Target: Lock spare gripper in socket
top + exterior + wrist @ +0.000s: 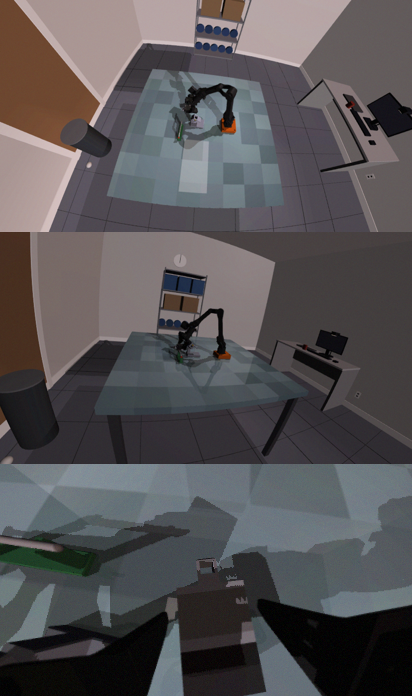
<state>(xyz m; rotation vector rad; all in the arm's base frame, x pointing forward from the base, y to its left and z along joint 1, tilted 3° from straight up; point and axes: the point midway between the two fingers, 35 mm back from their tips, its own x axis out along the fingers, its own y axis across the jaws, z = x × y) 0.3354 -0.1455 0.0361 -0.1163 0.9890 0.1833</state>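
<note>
The spare gripper is right at my gripper tip. From my gripper tip the other things lie so: green bracket 5 cm ahead, 23 cm to the left; grey mount 7 cm behind, 13 cm to the left, 3 cm above.
</note>
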